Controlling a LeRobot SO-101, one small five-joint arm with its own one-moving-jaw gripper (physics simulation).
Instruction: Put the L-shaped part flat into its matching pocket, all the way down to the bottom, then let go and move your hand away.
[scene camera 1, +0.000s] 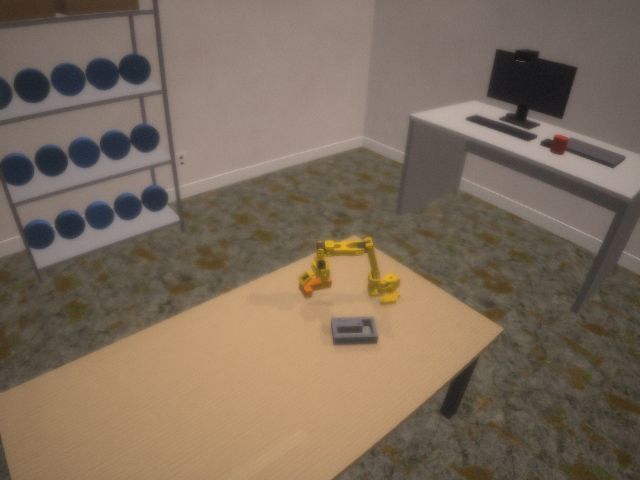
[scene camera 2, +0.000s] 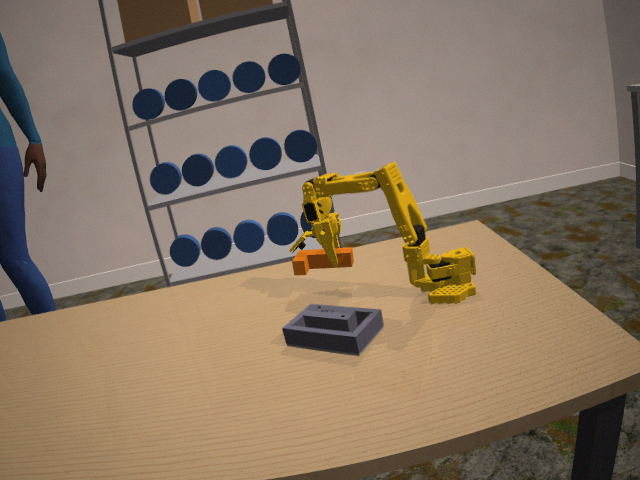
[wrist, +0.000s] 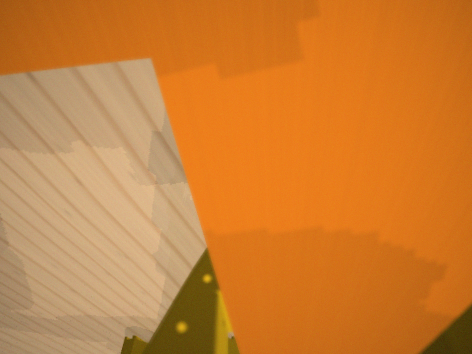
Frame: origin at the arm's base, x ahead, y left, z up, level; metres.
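Where they show: hand, its tool point: (scene camera 1: 323, 287) (scene camera 2: 335, 264) (wrist: 241, 250); arm's base, origin of its link: (scene camera 1: 379, 297) (scene camera 2: 438, 293).
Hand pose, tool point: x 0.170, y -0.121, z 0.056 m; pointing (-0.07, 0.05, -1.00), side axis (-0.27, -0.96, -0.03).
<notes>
Things, the pixels of their top centre, and the offset from my tool point. Level surfaces: height alone.
- orange L-shaped part, centre of its top: (wrist: 223, 337) (scene camera 2: 321, 252) (scene camera 1: 317, 282) 0.022 m ahead, 0.006 m right, 0.028 m up
- grey pocket block, centre of its top: (scene camera 2: 331, 318) (scene camera 1: 354, 326) 0.033 m ahead, 0.193 m left, 0.019 m down
- wooden table, height of its surface: 0.056 m down
The orange L-shaped part (scene camera 1: 309, 287) (scene camera 2: 315, 258) (wrist: 300, 150) hangs in the air above the table, its long bar about level in the scene camera 2 view. My gripper (scene camera 1: 321, 283) (scene camera 2: 334, 258) is shut on its long bar; the short leg points toward the camera at the left end. In the wrist view the part fills most of the picture and hides much of the jaws. The grey pocket block (scene camera 1: 354, 339) (scene camera 2: 321, 341) sits on the table, nearer the scene cameras than the part. Its L-shaped pocket runs around a raised inner block. The part is higher than the block and apart from it.
The wooden table (scene camera 1: 206, 392) (scene camera 2: 206, 392) carries the arm's base (scene camera 1: 383, 289) (scene camera 2: 451, 291), which stands to the right of the part. A shelf rack with blue discs stands behind the table. A desk with a monitor (scene camera 1: 531, 82) is at the back right.
</notes>
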